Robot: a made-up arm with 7 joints.
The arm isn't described. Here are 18 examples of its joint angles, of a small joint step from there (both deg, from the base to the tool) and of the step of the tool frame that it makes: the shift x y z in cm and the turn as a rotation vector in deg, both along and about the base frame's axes.
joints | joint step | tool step
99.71 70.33 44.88 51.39 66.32 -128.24 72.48 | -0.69 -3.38 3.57 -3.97 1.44 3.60 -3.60 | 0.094 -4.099 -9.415 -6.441 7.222 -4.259
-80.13 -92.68 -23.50 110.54 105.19 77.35 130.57 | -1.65 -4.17 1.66 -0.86 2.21 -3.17 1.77 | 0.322 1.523 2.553 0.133 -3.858 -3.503
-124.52 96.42 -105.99 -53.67 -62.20 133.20 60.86 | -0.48 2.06 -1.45 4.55 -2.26 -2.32 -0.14 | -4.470 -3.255 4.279 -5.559 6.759 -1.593
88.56 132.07 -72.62 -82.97 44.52 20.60 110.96 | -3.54 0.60 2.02 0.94 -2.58 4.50 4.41 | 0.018 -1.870 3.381 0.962 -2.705 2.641
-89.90 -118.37 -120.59 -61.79 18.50 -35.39 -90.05 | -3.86 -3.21 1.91 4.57 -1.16 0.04 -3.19 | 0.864 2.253 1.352 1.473 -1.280 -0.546
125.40 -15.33 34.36 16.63 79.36 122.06 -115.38 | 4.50 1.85 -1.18 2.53 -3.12 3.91 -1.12 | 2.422 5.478 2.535 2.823 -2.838 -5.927
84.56 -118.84 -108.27 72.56 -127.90 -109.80 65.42 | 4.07 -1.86 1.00 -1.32 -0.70 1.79 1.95 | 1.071 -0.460 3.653 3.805 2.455 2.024
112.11 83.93 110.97 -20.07 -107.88 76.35 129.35 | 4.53 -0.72 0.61 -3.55 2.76 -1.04 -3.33 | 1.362 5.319 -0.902 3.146 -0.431 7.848
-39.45 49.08 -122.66 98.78 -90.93 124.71 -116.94 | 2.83 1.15 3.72 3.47 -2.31 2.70 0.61 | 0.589 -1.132 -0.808 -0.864 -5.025 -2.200
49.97 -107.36 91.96 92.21 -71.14 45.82 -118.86 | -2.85 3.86 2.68 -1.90 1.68 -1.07 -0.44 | 0.675 -1.059 1.287 -0.745 -2.024 2.463
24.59 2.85 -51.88 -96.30 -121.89 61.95 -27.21 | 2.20 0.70 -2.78 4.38 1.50 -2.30 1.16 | -0.360 -1.047 -0.972 2.377 2.639 4.411
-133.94 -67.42 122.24 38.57 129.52 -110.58 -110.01 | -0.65 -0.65 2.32 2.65 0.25 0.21 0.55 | 0.018 0.756 0.694 -3.636 -1.764 1.698
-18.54 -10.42 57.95 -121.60 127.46 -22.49 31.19 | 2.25 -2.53 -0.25 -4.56 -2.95 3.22 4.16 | -1.158 -0.046 -2.848 4.781 5.692 -5.754
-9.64 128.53 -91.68 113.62 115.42 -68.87 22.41 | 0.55 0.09 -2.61 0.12 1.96 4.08 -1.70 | 4.032 0.416 1.947 -3.490 1.008 1.570
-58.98 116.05 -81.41 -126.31 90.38 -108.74 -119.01 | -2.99 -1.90 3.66 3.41 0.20 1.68 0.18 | -2.841 6.723 -8.280 -6.057 -6.928 -1.606
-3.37 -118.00 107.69 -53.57 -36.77 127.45 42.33 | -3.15 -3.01 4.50 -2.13 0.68 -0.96 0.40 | 5.339 -1.133 0.227 -2.801 -2.310 -7.190
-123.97 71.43 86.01 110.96 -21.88 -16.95 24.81 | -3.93 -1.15 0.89 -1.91 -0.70 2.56 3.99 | 0.801 1.170 -4.816 -5.539 -2.886 -3.752
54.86 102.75 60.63 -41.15 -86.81 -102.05 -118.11 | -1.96 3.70 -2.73 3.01 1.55 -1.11 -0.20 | 4.143 -1.670 0.672 -1.000 -3.143 6.573
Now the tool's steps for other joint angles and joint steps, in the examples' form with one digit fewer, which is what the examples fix.
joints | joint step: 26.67 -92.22 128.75 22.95 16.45 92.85 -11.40 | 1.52 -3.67 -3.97 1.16 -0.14 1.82 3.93
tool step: -0.40 0.90 -1.56 4.54 2.70 0.70
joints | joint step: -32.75 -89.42 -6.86 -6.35 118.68 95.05 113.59 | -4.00 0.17 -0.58 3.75 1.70 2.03 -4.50
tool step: -2.27 0.50 0.09 2.85 -1.53 3.81
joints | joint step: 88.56 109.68 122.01 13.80 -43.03 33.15 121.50 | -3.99 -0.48 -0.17 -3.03 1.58 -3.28 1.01
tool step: -1.25 -1.21 1.83 -3.86 -1.40 0.77
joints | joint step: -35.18 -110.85 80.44 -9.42 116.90 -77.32 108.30 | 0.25 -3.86 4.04 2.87 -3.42 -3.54 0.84
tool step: 1.85 8.39 -3.56 -0.14 -3.47 -10.56
